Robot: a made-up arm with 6 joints. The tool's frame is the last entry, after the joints. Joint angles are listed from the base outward.
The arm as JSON. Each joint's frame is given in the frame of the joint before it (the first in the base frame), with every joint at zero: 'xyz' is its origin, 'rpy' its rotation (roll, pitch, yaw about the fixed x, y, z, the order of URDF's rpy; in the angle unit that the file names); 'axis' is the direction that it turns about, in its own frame. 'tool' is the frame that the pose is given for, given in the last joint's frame.
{
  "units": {
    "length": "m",
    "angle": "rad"
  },
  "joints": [
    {
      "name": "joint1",
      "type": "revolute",
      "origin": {
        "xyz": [
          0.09,
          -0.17,
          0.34
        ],
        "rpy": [
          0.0,
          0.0,
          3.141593
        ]
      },
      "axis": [
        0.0,
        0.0,
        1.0
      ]
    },
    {
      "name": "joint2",
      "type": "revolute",
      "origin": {
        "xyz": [
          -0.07,
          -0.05,
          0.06
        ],
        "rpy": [
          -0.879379,
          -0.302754,
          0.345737
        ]
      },
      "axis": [
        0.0,
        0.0,
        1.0
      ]
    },
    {
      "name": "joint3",
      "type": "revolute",
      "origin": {
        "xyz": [
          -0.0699,
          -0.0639,
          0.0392
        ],
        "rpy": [
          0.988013,
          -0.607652,
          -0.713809
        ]
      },
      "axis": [
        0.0,
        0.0,
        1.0
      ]
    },
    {
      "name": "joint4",
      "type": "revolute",
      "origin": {
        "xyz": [
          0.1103,
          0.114,
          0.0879
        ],
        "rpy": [
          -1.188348,
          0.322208,
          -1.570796
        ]
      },
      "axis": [
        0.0,
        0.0,
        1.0
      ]
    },
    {
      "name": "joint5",
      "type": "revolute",
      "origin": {
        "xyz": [
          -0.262,
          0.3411,
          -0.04
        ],
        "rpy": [
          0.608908,
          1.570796,
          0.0
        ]
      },
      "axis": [
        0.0,
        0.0,
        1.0
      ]
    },
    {
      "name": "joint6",
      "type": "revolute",
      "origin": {
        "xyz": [
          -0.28,
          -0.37,
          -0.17
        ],
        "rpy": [
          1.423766,
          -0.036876,
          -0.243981
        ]
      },
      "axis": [
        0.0,
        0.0,
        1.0
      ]
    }
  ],
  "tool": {
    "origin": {
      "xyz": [
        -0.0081,
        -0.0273,
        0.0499
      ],
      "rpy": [
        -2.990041,
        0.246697,
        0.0
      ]
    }
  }
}
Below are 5 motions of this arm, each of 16 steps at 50 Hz.
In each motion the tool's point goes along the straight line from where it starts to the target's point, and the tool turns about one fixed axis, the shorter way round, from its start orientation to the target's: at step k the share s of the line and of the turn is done. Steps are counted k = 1, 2, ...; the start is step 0. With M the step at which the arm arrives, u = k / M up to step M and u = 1 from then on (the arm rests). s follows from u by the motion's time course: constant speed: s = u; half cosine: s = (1 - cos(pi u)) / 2; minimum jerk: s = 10 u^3 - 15 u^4 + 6 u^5.
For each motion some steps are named. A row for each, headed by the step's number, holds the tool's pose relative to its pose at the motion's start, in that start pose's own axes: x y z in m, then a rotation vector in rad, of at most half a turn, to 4 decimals.
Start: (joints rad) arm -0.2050 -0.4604 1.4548 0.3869 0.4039 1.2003
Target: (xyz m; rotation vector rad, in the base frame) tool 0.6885 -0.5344 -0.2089 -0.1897 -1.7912 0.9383
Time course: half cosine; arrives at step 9
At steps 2, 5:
2: -0.0012 -0.0090 0.0160 -0.0008 0.0196 0.0095
5: -0.0059 -0.0451 0.0804 -0.0041 0.0985 0.0475

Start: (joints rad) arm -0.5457 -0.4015 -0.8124 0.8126 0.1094 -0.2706
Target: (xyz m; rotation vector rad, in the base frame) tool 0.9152 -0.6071 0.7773 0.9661 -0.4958 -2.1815
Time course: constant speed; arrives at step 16
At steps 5, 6, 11, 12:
5: -0.0327 -0.0377 -0.0431 -0.0967 0.0711 -0.0037
6: -0.0393 -0.0452 -0.0517 -0.1161 0.0854 -0.0044
11: -0.0720 -0.0829 -0.0947 -0.2128 0.1565 -0.0081
12: -0.0786 -0.0905 -0.1034 -0.2322 0.1707 -0.0089

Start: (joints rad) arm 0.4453 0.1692 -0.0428 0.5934 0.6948 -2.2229
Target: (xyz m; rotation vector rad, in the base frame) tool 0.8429 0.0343 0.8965 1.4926 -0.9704 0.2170
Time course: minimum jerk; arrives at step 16
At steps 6, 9, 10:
6: 0.0269 0.0840 0.0136 0.0550 -0.0474 0.0208
9: 0.0603 0.1881 0.0304 0.1232 -0.1060 0.0465
10: 0.0709 0.2213 0.0357 0.1449 -0.1248 0.0547

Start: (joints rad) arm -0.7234 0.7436 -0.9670 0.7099 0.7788 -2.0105
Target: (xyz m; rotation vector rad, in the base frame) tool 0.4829 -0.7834 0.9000 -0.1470 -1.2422 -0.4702
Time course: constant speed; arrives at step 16
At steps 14, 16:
14: -0.1412 -0.1771 -0.0958 -0.2439 0.4005 0.2085
16: -0.1614 -0.2024 -0.1094 -0.2787 0.4577 0.2383

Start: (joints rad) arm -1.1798 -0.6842 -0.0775 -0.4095 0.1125 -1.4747
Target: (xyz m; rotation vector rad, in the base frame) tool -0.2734 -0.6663 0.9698 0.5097 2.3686 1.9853
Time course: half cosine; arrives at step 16
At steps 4, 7, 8, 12, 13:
4: -0.0131 0.0039 -0.0055 0.0176 0.0303 -0.0397
7: -0.0360 0.0108 -0.0152 0.0483 0.0832 -0.1091
8: -0.0448 0.0135 -0.0189 0.0600 0.1033 -0.1355
12: -0.0764 0.0230 -0.0323 0.1025 0.1764 -0.2313
13: -0.0820 0.0247 -0.0346 0.1100 0.1893 -0.2481

